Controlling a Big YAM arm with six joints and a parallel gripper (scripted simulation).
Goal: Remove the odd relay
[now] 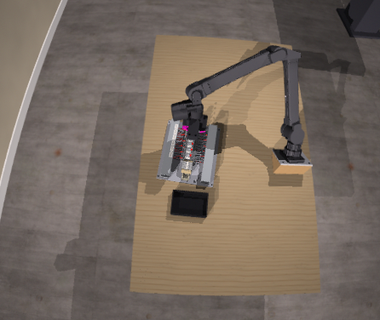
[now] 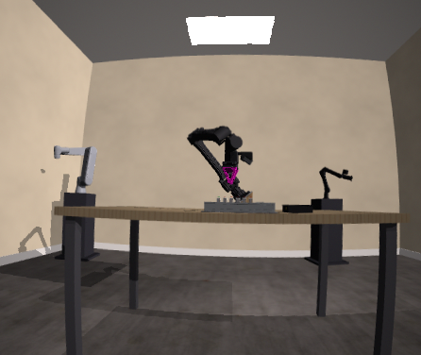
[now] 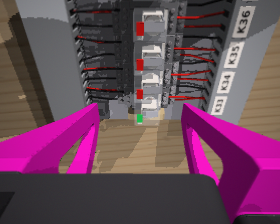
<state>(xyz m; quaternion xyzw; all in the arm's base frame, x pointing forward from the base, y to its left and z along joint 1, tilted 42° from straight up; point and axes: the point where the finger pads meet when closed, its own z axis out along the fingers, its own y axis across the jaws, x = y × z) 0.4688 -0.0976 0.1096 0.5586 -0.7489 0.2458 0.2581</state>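
Right now my hand is 50 mm to the left of the relay and 90 mm above it. The rest, counted from my hand: black tray 50 mm ahead, 310 mm to the left, 120 mm below.
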